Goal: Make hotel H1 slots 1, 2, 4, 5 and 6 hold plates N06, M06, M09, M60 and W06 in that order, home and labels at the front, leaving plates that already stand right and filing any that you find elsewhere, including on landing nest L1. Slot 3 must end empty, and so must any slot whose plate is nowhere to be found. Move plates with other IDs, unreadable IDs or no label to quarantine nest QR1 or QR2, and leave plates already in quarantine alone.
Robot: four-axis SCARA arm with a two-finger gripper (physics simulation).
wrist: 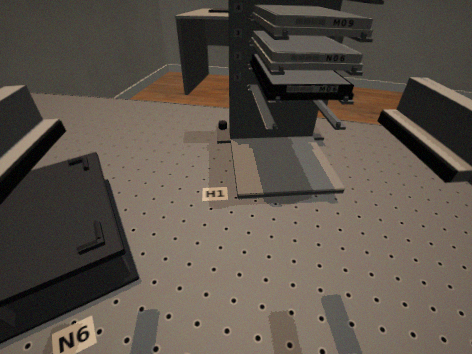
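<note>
Hotel H1 (245,117) stands upright at the upper centre, its top cut off. Its lowest rails (263,110), slot 1, carry no plate. Above them, a black plate (312,78) with a blurred label like M06 is in slot 2. A grey plate (310,46) labelled N06 is in slot 3. A grey plate (312,17) labelled M09 is in slot 4. All three labels face front. Slots 5 and 6 are out of view. My gripper (227,100) is wide open and empty, its fingers at the left and right edges, in front of the hotel.
A dark nest (50,215) with raised corner brackets is at the left, partly cut off; no plate shows on its visible part. Tag N6 (74,336) lies before it. Tag H1 (215,194) lies beside the hotel's base plate (275,165). A grey table (195,55) stands behind.
</note>
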